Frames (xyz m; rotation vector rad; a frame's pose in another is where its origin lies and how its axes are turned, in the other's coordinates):
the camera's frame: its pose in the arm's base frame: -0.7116 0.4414 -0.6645 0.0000 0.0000 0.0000
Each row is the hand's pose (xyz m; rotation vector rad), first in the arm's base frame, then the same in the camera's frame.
Working: the arm's base frame: its pose in the camera's frame: 0.7116 -0.4414 0.6645 0.0000 0.0000 0.0000

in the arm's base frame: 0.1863 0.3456 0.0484 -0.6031 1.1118 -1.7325
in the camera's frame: 0.8979 -0.0958 0.7129 -0.6031 1.1118 -1.7325
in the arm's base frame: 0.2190 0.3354 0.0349 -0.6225 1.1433 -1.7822
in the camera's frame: 0.9306 -0.1060 0.6994 -0.6225 1.1433 -1.7822
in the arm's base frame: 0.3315 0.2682 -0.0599 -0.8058 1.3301 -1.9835
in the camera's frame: 1.0431 -0.1732 0.6046 -0.8058 1.3301 -1.9835
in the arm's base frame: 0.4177 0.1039 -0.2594 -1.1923 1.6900 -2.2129
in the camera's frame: 1.1293 -0.3375 0.4051 -1.1923 1.6900 -2.2129
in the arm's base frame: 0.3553 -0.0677 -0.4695 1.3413 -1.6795 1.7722
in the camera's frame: 1.0669 -0.5091 0.1950 1.3413 -1.6795 1.7722
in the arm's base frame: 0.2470 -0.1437 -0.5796 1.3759 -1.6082 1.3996
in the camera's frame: 0.9586 -0.5851 0.0849 1.3759 -1.6082 1.3996
